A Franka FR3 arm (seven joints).
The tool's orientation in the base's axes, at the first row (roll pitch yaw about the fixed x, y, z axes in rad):
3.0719, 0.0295, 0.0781
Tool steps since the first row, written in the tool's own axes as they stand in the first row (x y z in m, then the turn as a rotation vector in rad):
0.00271, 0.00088, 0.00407, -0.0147, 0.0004, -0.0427
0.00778, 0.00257, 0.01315, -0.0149, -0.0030, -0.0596
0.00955, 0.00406, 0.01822, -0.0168, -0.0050, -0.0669
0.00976, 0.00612, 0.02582, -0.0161, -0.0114, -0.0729
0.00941, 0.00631, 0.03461, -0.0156, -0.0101, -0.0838
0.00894, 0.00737, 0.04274, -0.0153, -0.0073, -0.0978
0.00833, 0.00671, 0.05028, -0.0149, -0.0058, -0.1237
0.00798, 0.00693, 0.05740, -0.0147, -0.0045, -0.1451
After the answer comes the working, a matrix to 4 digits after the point.
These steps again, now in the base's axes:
0.00267, -0.00096, -0.00408, -0.0136, 0.0015, 0.0430
0.00764, -0.00289, -0.01316, -0.0137, 0.0061, 0.0597
0.00941, -0.00460, -0.01817, -0.0155, 0.0085, 0.0669
0.00960, -0.00718, -0.02561, -0.0152, 0.0153, 0.0724
0.00905, -0.00802, -0.03435, -0.0143, 0.0148, 0.0833
0.00848, -0.00970, -0.04237, -0.0135, 0.0131, 0.0975
0.00764, -0.00963, -0.04991, -0.0124, 0.0135, 0.1234
0.00713, -0.01039, -0.05699, -0.0115, 0.0137, 0.1448

The tool's axes in the first row as the columns of a matrix, in the base's axes (rounded; the answer above uses it unrounded):
0.9965, 0.0799, -0.0239
0.0780, -0.9944, -0.0717
-0.0295, 0.0696, -0.9971

